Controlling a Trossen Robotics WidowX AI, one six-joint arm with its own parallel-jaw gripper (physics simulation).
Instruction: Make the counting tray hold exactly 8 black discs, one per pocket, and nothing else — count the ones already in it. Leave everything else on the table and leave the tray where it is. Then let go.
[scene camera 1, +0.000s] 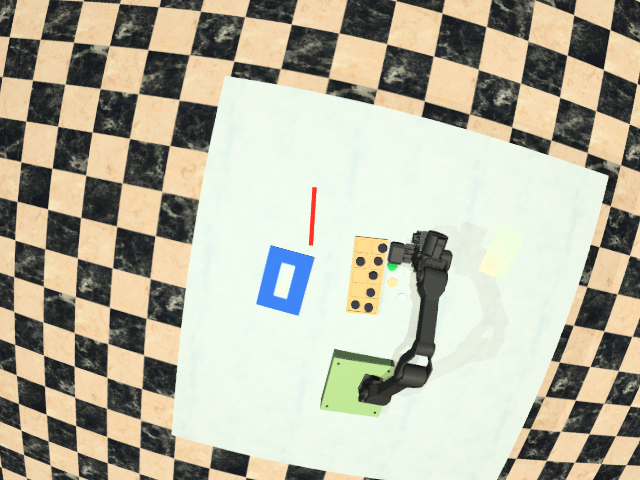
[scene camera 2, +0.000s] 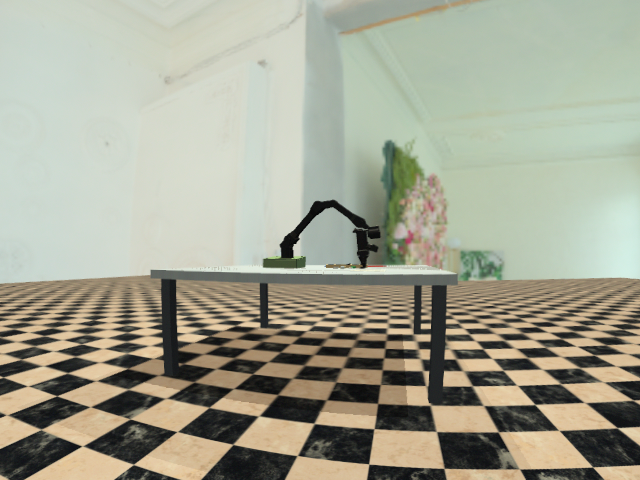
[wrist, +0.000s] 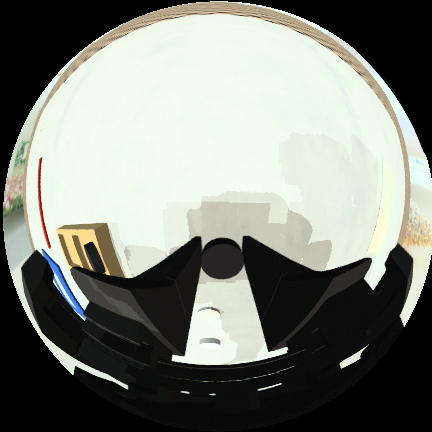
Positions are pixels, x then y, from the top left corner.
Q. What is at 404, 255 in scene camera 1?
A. The gripper.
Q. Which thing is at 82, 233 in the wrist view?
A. A tan counting tray.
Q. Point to the gripper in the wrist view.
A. At 221, 241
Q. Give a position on a tan counting tray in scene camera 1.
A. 367, 247
